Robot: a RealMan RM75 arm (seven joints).
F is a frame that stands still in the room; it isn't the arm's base.
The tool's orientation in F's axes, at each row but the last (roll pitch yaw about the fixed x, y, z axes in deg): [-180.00 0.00 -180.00]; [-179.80 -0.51 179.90]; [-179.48 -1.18 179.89]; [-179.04 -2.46 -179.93]
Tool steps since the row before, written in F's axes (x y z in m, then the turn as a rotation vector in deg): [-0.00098 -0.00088 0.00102 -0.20 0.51 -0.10]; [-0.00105 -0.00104 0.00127 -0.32 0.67 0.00]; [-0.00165 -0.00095 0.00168 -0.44 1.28 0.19]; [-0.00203 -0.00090 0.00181 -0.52 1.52 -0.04]
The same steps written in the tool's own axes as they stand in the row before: [0.00098 -0.00088 -0.00102 0.20 0.51 0.10]; [0.00106 -0.00105 -0.00126 0.32 0.67 0.00]; [0.00168 -0.00097 -0.00164 0.45 1.28 -0.19]; [0.00211 -0.00093 -0.00171 0.52 1.52 0.04]
